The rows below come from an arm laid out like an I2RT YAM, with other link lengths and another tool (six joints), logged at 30 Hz.
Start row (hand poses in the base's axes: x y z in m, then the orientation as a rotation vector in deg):
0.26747, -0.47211, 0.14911, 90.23, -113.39, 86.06
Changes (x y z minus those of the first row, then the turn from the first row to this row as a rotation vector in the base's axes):
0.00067, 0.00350, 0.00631, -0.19, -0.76, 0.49
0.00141, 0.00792, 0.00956, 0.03, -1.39, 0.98
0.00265, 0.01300, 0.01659, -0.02, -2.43, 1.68
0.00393, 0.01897, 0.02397, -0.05, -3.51, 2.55
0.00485, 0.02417, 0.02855, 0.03, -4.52, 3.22
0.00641, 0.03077, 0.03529, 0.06, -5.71, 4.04
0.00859, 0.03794, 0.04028, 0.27, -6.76, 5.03
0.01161, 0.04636, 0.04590, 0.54, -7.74, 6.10
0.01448, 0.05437, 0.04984, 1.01, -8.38, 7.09
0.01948, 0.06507, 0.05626, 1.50, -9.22, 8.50
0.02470, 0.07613, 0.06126, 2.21, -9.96, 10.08
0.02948, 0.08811, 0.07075, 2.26, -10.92, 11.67
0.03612, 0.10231, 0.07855, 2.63, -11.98, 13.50
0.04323, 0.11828, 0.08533, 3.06, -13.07, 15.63
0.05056, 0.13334, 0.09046, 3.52, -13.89, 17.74
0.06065, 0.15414, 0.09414, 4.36, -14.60, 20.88
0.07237, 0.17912, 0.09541, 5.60, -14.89, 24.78
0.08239, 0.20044, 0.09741, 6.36, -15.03, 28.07
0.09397, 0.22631, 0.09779, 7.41, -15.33, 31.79
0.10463, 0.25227, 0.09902, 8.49, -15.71, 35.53
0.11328, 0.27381, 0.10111, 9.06, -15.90, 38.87
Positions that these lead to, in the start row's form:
0.26814, -0.46861, 0.15542, 90.42, -113.35, 87.21
0.26888, -0.46419, 0.15867, 90.82, -113.67, 87.91
0.27012, -0.45911, 0.16570, 91.18, -113.81, 89.34
0.27140, -0.45314, 0.17308, 91.74, -113.89, 90.87
0.27232, -0.44794, 0.17766, 92.13, -114.15, 92.17
0.27388, -0.44134, 0.18440, 92.59, -114.36, 93.77
0.27606, -0.43417, 0.18939, 93.40, -114.58, 95.16
0.27908, -0.42575, 0.19501, 94.37, -114.79, 96.45
0.28195, -0.41774, 0.19895, 95.49, -115.08, 97.19
0.28695, -0.40704, 0.20537, 97.06, -115.24, 98.30
0.29217, -0.39598, 0.21037, -97.27, 113.47, -97.46
0.29695, -0.38400, 0.21986, -97.18, 111.19, -97.46
0.30359, -0.36980, 0.22766, -97.07, 108.74, -97.00
0.31070, -0.35383, 0.23444, -97.07, 105.95, -96.40
0.31803, -0.33877, 0.23957, -97.33, 103.31, -95.64
0.32812, -0.31797, 0.24325, -98.24, 99.64, -94.10
0.33984, -0.29299, 0.24452, -99.88, 95.37, -91.69
0.34986, -0.27167, 0.24652, -101.31, 91.69, -89.95
0.36144, -0.24580, 0.24690, -102.59, 87.57, -87.77
0.37210, -0.21984, 0.24813, -103.65, 83.45, -85.56
0.38075, -0.19830, 0.25022, -104.71, 79.64, -83.98

